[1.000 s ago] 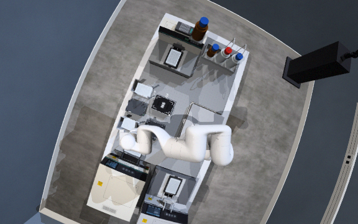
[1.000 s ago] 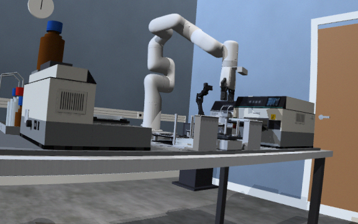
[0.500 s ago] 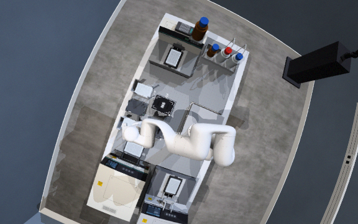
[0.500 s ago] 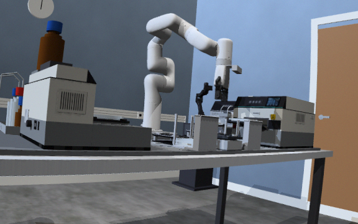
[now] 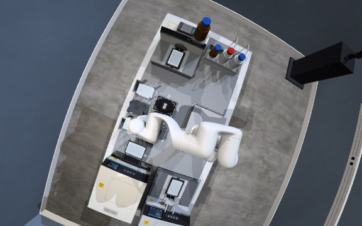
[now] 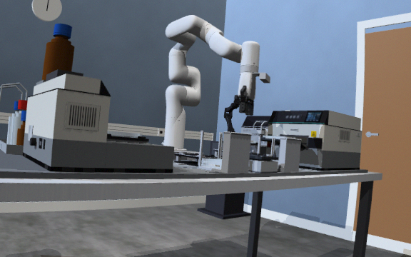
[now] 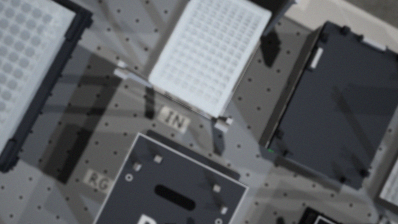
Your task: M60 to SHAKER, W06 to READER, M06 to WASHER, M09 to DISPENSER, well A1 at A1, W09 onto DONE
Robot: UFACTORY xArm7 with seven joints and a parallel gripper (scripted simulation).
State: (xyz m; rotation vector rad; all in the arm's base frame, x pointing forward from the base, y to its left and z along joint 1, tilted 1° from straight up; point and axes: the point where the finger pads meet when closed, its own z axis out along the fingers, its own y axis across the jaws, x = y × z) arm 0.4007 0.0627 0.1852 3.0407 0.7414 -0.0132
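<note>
The plate M60 lies 54 cm to the right of my hand, 13 cm below it and 1 cm behind it. Round my hand: black nest N6: 19 cm below, 16 cm to the right, 8 cm behind; yellow warning label: 33 cm to the left, 11 cm ahead, 6 cm below; grey regrip nest RG: 17 cm below, 8 cm behind, 4 cm to the left.
</note>
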